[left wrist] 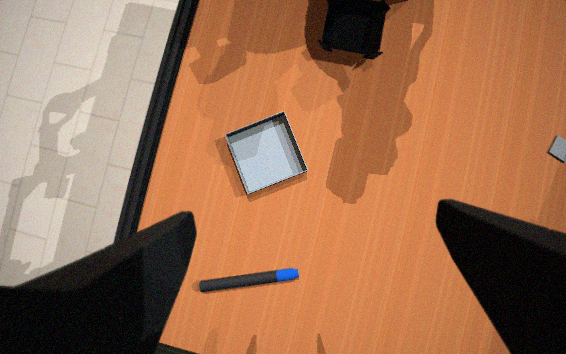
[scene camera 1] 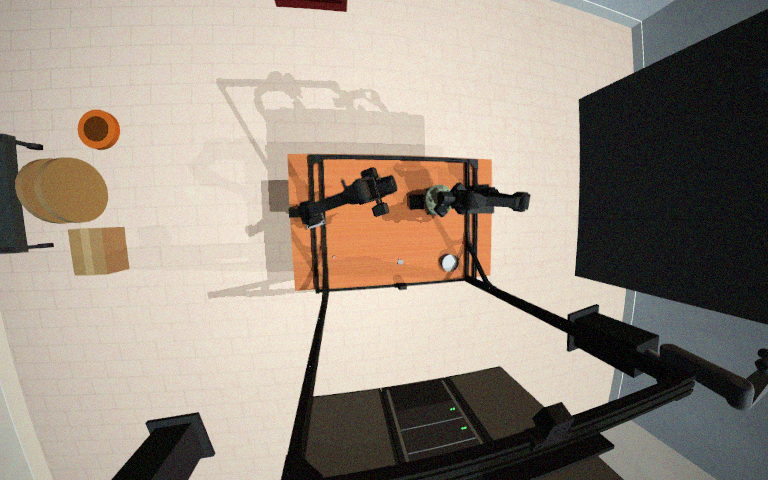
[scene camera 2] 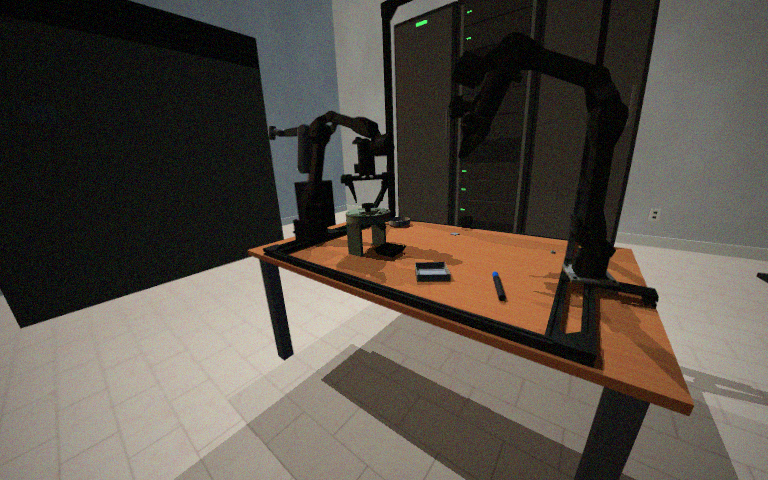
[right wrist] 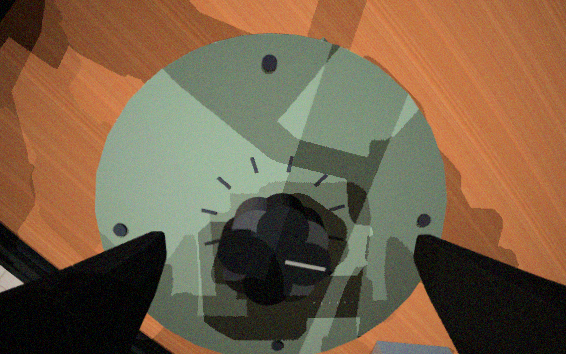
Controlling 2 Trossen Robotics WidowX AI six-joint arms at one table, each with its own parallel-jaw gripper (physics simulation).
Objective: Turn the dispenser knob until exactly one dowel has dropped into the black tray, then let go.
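Frame: origin at the left arm's base, x left, y back, z up, level; millimetres.
Seen in the pictures: left gripper, fingertip midpoint: (left wrist: 314,217) (scene camera 2: 461,158); right gripper, fingertip midpoint: (scene camera 2: 369,202) (right wrist: 292,246); left arm's base at its link origin: (scene camera 2: 588,273); right arm's base at its link origin: (scene camera 1: 481,193) (scene camera 2: 310,220).
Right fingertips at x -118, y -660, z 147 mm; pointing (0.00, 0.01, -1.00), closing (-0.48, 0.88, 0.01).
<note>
Offsets run from my right fingertips to a thing's middle.
The green round dispenser @(dy -1, dx +10, dz -48 mm) (scene camera 1: 430,196) (scene camera 2: 355,237) (right wrist: 150,125) stands on the table with a dark lobed knob (scene camera 2: 368,207) (right wrist: 275,245) on top. The knob's white line points right and slightly down in the right wrist view. The black tray @(dy +85, dx +31, dz -166 mm) (scene camera 1: 416,200) (scene camera 2: 390,249) (left wrist: 355,32) lies at the dispenser's foot; its inside is very dark and no dowel can be made out. My right gripper (scene camera 2: 366,202) (right wrist: 292,246) is open, pointing down, its fingers apart on both sides of the knob without touching it. My left gripper (left wrist: 314,217) is open and empty, high above the table.
A pale-bottomed square box @(dy +264, dx +165, dz -169 mm) (scene camera 2: 432,272) (left wrist: 267,157) and a black marker @(dy +443, dx +197, dz -170 mm) (scene camera 2: 498,287) (left wrist: 245,281) with a blue end lie below my left gripper. A round dish @(dy -14, dx -381, dz -163 mm) (scene camera 1: 449,262) (scene camera 2: 399,221) and a small grey block @(dy +275, dx -277, dz -177 mm) (scene camera 1: 400,261) (left wrist: 558,149) are on the table. A black frame (scene camera 2: 424,304) edges it.
</note>
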